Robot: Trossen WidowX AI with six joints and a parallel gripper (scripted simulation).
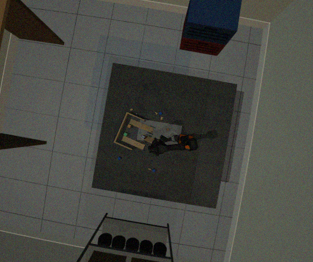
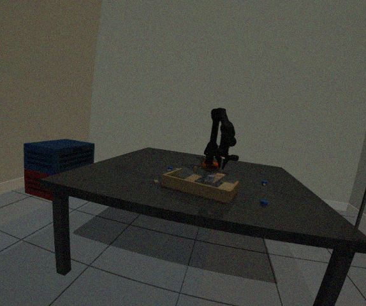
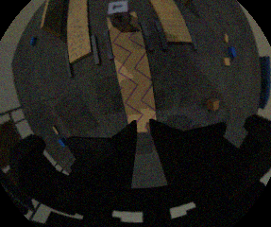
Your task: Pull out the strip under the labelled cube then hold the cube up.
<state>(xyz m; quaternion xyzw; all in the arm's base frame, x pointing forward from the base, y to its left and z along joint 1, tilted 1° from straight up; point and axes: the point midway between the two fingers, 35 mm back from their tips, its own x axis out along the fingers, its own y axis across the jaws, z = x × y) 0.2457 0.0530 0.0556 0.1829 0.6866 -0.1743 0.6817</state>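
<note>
The strip is 70 mm ahead of my gripper tip, 40 mm below it and 30 mm to the right of it. From my gripper tip the other things lie so: labelled cube (170 mm ahead, 70 mm to the right, 20 mm below).
</note>
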